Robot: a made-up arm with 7 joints. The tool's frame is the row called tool.
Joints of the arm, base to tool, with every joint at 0 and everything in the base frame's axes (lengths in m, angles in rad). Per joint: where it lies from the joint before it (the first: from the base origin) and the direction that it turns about. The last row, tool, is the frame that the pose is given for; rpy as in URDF.
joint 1: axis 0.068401 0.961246 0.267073 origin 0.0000 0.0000 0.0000
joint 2: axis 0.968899 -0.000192 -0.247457 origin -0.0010 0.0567 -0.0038
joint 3: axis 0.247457 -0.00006 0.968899 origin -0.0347 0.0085 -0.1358
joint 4: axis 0.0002 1 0.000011 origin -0.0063 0.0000 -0.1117
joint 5: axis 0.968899 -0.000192 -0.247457 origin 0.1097 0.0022 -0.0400
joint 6: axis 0.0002 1 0.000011 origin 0.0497 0.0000 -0.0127
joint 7: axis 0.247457 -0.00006 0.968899 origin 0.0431 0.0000 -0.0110
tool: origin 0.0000 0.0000 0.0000 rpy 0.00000 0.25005 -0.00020
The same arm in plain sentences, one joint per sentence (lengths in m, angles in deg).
The arm has seven revolute joints in a row. What follows holds with every joint at zero, and every direction is one of the base frame's.
The first joint lies at the same point as the base frame's origin and rotates about the direction (0.068403, 0.961235, 0.26711).
The second joint lies 0.0010 m along -x and 0.0567 m along +y and 0.0038 m along -z from the first joint and rotates about the direction (0.968889, -0.0002, -0.247497).
The third joint lies 0.0347 m along -x and 0.0085 m along +y and 0.1358 m along -z from the second joint and rotates about the direction (0.247497, -0.0001, 0.968889).
The fourth joint lies 0.0063 m along -x and 0.1117 m along -z from the third joint and rotates about the direction (0.0002, 1, 0).
The fifth joint lies 0.1097 m along +x and 0.0022 m along +y and 0.0400 m along -z from the fourth joint and rotates about the direction (0.968889, -0.0002, -0.247497).
The sixth joint lies 0.0497 m along +x and 0.0127 m along -z from the fifth joint and rotates about the direction (0.0002, 1, 0).
The seventh joint lies 0.0431 m along +x and 0.0110 m along -z from the sixth joint and rotates about the direction (0.247497, -0.0001, 0.968889).
The tool frame, which is the frame that the pose is given for, lies at the same point as the seventh joint; its axes are the base frame's turned by roll 0.00, pitch 14.33 and yaw -0.01 deg (as in URDF: about the fixed x, then y, then z).

